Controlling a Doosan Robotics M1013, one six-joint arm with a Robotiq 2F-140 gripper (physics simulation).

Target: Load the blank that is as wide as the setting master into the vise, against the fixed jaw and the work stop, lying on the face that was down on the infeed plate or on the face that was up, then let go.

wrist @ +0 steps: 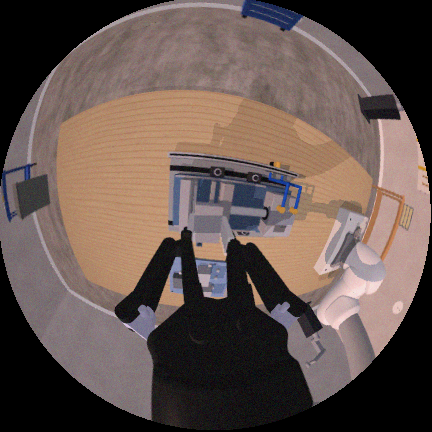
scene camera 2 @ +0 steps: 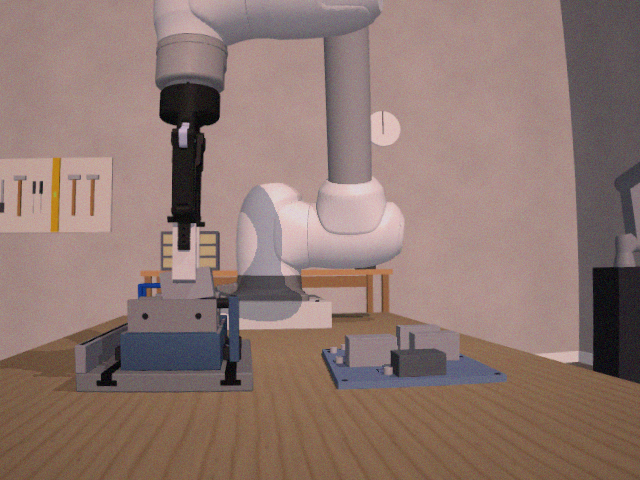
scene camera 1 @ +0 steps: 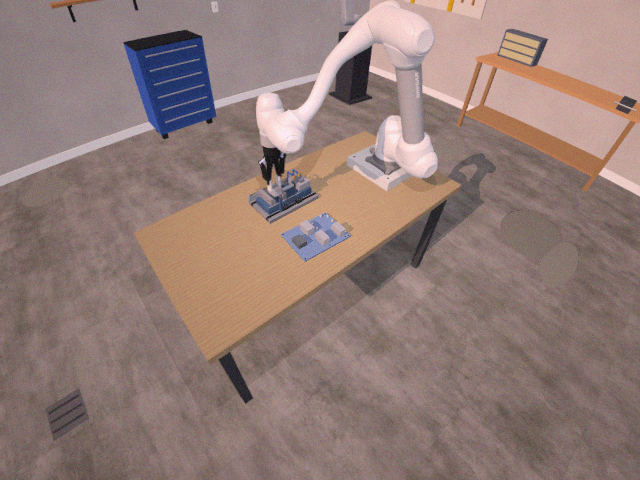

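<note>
My gripper is shut on a light grey blank, held over the vise. In scene camera 2 the blank looks slightly tilted, and its lower part is hidden behind the grey end jaw. Whether it touches the jaw or the vise bed cannot be told. A blue upright with a black rod stands at the vise's side. The blue infeed plate bears several light grey blocks and a dark grey block.
The vise's screw and a blue handle are at its robot-side end. A raised rail runs along one side. The robot base stands farther along the wooden table.
</note>
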